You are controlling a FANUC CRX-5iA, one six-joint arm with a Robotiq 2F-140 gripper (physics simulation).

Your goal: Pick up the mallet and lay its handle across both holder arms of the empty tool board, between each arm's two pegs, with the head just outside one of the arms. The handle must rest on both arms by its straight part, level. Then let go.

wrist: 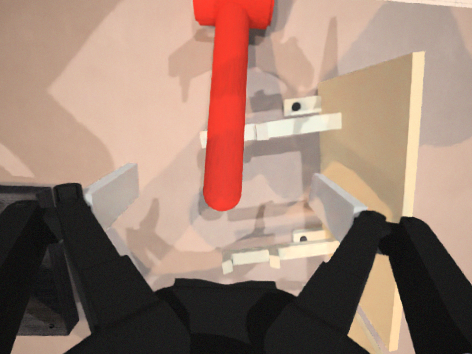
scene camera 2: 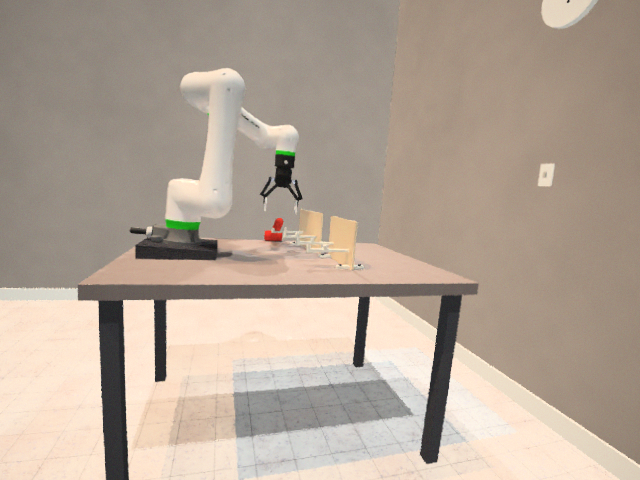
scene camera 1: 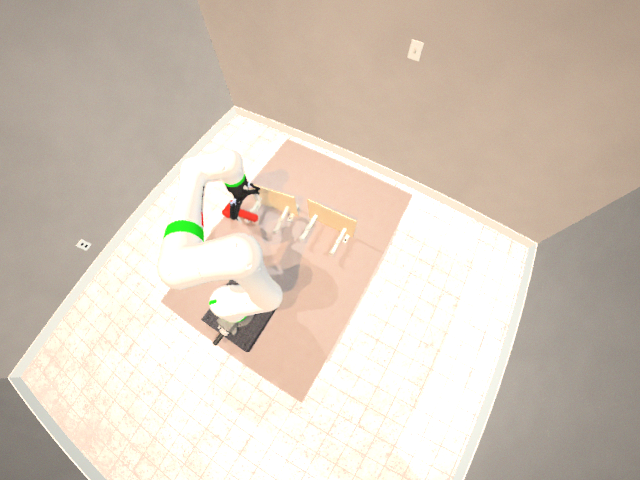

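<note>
The red mallet has its head outside the far holder arm of the far tool board. The handle slopes upward from the head. In the wrist view it crosses over that arm between the pegs, and its free end stops short of the near arm. Whether the handle touches the far arm I cannot tell. My gripper is wide open and empty, above the handle's free end, one finger on each side.
A second tool board with two holder arms stands in line with the first, nearer scene camera 2. The robot's dark base plate sits on the table, on the boards' arm side.
</note>
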